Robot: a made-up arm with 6 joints. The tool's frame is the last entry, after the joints. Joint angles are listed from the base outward. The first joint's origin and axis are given. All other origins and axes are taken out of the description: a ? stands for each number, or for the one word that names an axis. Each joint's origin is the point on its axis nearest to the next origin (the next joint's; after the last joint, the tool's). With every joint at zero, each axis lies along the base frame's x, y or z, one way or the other. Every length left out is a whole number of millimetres.
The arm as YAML. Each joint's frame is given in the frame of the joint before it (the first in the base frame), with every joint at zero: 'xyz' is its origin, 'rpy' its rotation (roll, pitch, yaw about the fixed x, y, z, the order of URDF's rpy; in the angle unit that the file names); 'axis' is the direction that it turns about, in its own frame. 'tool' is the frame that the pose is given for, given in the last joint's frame.
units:
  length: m
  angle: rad
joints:
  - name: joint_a
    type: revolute
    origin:
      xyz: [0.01, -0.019, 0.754]
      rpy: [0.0, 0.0, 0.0]
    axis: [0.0, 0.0, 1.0]
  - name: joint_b
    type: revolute
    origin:
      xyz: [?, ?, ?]
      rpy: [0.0, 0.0, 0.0]
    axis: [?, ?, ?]
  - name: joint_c
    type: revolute
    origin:
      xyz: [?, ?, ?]
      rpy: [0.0, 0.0, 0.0]
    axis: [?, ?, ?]
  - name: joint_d
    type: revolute
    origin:
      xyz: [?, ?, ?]
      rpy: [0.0, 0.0, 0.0]
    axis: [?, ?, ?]
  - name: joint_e
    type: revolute
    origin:
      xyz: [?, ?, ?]
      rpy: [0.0, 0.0, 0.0]
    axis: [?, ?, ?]
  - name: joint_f
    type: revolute
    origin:
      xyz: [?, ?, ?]
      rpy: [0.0, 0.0, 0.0]
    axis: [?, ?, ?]
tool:
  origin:
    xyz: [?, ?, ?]
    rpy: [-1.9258, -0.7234, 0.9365]
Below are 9 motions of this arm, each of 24 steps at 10 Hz.
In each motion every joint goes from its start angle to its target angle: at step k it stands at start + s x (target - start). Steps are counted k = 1, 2, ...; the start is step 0. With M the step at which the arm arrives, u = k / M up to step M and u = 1 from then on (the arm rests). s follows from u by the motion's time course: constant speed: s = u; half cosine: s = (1 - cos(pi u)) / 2; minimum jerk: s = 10 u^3 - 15 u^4 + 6 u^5.
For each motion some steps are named. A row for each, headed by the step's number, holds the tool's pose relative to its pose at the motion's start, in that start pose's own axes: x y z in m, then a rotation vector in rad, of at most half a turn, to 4 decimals.
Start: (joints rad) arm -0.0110 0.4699 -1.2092 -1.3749 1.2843 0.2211
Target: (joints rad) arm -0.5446 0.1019 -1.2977 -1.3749 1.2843 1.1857
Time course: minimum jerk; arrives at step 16
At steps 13, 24:
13: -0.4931 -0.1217 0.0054 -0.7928 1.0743 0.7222
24: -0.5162 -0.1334 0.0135 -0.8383 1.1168 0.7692

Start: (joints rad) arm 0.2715 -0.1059 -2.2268 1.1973 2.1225 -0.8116
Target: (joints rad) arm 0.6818 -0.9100 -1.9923 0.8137 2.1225 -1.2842
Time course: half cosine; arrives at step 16
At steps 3, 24:
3: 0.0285 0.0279 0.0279 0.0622 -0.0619 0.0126
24: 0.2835 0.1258 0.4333 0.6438 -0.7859 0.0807

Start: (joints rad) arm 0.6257 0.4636 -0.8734 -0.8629 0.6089 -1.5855
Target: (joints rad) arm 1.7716 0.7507 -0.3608 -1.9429 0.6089 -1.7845
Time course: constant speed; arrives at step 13
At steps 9, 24:
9: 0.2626 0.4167 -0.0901 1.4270 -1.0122 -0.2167
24: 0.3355 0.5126 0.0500 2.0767 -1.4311 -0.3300

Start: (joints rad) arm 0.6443 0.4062 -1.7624 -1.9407 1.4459 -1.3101
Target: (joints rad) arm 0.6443 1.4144 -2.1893 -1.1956 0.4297 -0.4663
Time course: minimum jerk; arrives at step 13
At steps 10, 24:
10: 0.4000 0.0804 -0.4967 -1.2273 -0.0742 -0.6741
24: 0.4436 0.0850 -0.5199 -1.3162 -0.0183 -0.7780

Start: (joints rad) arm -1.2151 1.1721 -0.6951 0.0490 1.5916 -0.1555
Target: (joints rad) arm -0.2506 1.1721 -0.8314 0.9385 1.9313 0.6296
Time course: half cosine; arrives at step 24
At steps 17, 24:
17: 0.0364 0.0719 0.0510 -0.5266 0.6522 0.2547
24: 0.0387 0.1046 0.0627 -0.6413 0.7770 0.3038

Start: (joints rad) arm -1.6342 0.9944 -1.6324 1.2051 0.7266 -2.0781
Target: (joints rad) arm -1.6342 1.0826 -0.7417 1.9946 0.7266 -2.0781
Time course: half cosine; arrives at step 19
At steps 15, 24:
15: 0.0781 -0.0784 0.6062 -0.5477 0.8994 0.3525
24: 0.1207 -0.0919 0.6662 -0.6024 0.9896 0.4339

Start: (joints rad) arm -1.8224 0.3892 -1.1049 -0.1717 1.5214 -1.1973
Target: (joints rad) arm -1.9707 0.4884 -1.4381 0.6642 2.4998 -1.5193
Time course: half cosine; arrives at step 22
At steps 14, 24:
14: 0.1089 -0.0755 0.0575 0.2145 0.0164 -0.8710
24: 0.1590 -0.1337 0.0907 0.3507 -0.1336 -1.2218

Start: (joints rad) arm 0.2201 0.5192 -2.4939 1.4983 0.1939 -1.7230
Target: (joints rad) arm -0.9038 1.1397 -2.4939 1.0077 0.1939 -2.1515
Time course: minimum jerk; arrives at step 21
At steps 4, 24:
4: -0.0384 -0.0356 -0.0046 0.0526 -0.0547 0.0487
24: -0.2128 -1.0168 -0.3330 1.0035 -0.4606 1.0734

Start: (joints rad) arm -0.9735 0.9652 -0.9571 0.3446 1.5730 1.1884
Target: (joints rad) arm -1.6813 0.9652 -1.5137 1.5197 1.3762 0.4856
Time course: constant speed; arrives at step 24
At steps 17, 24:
17: 0.2423 -0.2653 -0.2374 1.3674 0.6367 -0.2850
24: 0.2982 -0.3059 -0.4567 1.7996 1.0086 -0.5606

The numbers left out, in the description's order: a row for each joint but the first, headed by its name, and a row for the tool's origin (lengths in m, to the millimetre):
joint_b: xyz 0.006 0.063 0.0, axis 0.0 1.0 0.0
joint_c: xyz 0.043 0.0 0.265, axis 0.0 1.0 0.0
joint_d: xyz 0.138 0.0 -0.561, axis 0.0 0.0 -1.0
joint_e: xyz 0.019 0.012 0.0, axis 0.0 1.0 0.0
joint_f: xyz 0.093 0.0 -0.144, axis 0.0 0.0 -1.0
tool: xyz 0.018 0.007 0.0

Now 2 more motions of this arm.
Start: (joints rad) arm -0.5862 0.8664 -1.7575 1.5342 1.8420 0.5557
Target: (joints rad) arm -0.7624 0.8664 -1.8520 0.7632 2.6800 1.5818
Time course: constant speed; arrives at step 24
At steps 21, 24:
21: -0.0568 -0.1842 -0.0581 -1.2001 0.2842 0.7040
24: -0.0602 -0.2196 -0.0619 -1.4077 0.3371 0.7692

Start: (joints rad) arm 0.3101 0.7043 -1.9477 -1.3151 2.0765 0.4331
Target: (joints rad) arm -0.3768 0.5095 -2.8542 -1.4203 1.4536 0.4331
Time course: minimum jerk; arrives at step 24
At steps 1, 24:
1: -0.0003 0.0002 -0.0005 -0.0002 0.0008 -0.0001
24: -0.7812 0.0022 -0.3521 -0.8257 0.8249 0.2500

